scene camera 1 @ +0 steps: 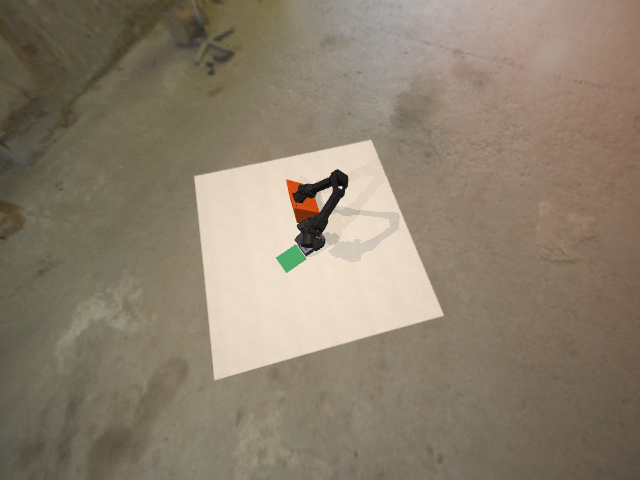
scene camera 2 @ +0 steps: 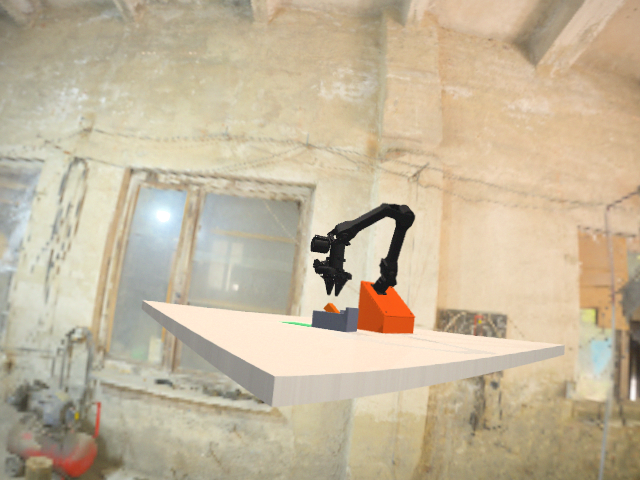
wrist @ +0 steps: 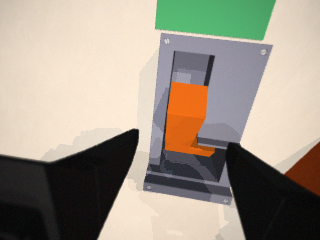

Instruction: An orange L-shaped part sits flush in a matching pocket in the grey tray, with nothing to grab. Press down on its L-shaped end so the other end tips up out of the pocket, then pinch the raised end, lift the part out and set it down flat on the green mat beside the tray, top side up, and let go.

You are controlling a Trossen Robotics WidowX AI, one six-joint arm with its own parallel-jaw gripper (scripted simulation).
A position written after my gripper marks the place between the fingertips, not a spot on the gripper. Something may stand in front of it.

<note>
My gripper (scene camera 2: 332,295) is open, holding nothing. Also in view: an orange L-shaped part (wrist: 186,112).
My gripper is seen too in the wrist view (wrist: 182,141).
</note>
